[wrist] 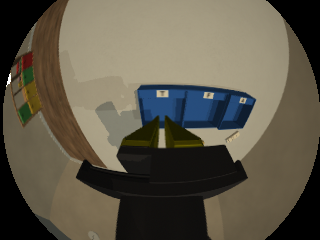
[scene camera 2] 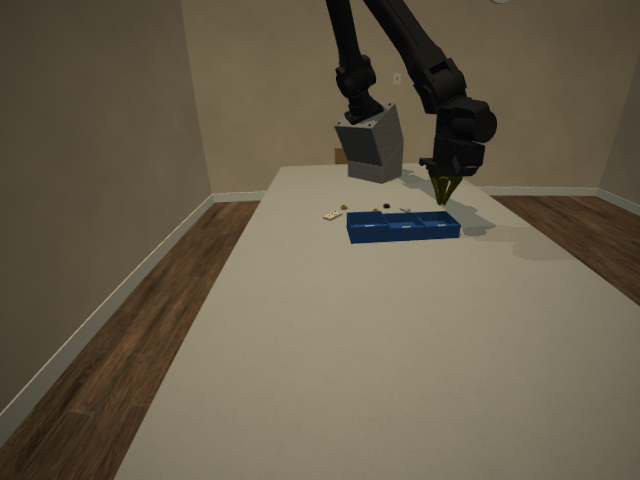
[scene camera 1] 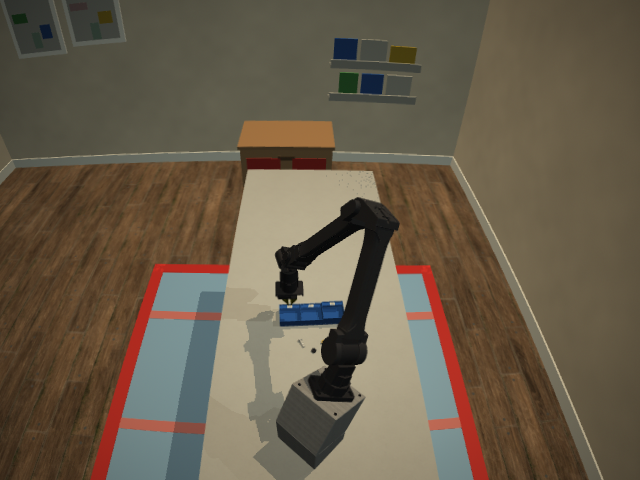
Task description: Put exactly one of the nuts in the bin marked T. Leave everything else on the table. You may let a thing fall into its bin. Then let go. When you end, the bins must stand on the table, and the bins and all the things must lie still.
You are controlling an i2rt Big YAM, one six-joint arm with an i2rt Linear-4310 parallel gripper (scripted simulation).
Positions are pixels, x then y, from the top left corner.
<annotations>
A blue bin row shows in the wrist view (206, 107), in scene camera 2 and in scene camera 1. The same spot on the blue bin row: (scene camera 2: 444, 226) is (scene camera 1: 289, 304).
</annotations>
